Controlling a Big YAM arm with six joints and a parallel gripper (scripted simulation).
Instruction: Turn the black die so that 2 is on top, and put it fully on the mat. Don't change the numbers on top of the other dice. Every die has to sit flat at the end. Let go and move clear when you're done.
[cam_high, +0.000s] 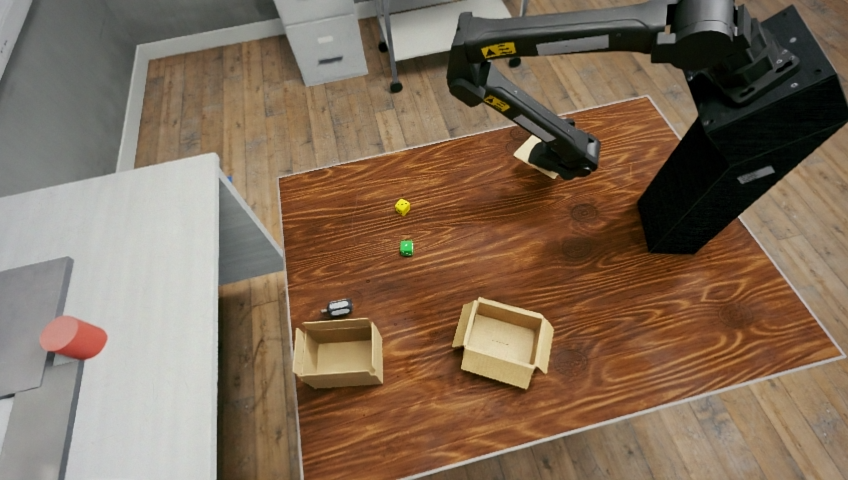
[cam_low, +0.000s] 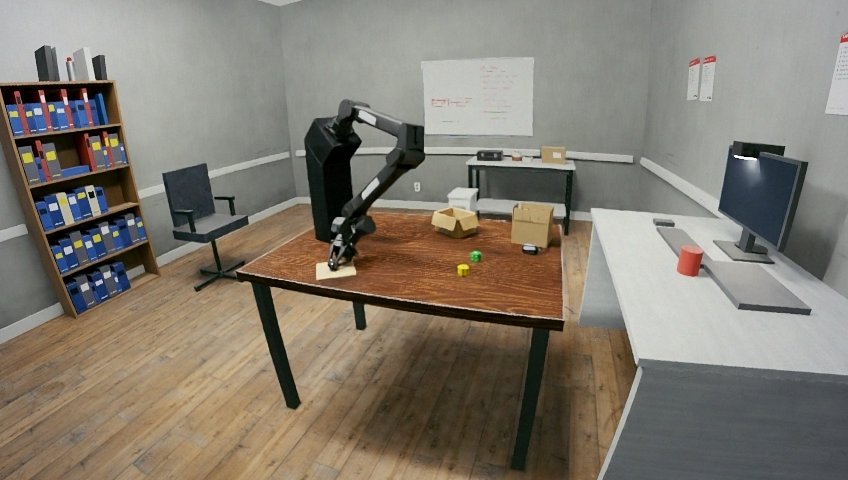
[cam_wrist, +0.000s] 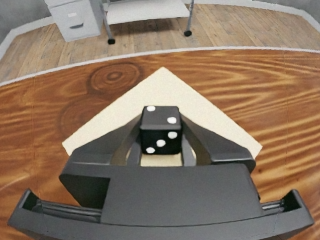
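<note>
Now: the black die right at my hand. The rest, counted from my hand: yellow die 46 cm ahead, 7 cm to the left, 1 cm below; mat 2 cm below, 1 cm to the left; green die 49 cm ahead, 20 cm to the left, 1 cm below.
</note>
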